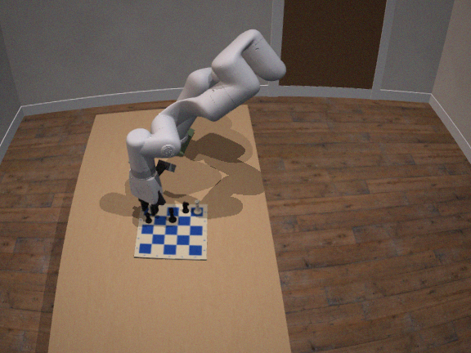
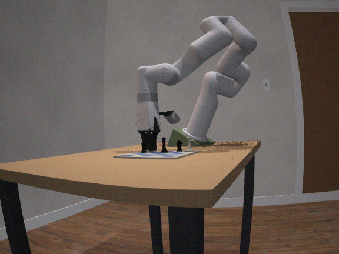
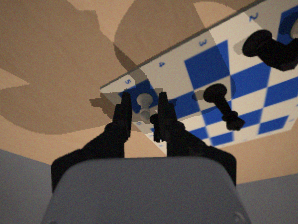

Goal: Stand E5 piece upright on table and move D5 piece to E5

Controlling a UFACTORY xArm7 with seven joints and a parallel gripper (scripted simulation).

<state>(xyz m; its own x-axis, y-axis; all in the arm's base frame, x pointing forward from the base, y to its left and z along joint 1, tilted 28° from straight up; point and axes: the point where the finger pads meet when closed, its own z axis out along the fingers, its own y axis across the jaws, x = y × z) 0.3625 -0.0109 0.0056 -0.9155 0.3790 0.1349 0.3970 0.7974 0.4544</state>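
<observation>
My gripper is now 1 cm above the white pawn. The rest, counted from my hand: chessboard 8 cm to the left, 7 cm ahead, 3 cm below; black knight 11 cm to the left, 2 cm behind, 1 cm below; black pawn 4 cm ahead, 1 cm below.
</observation>
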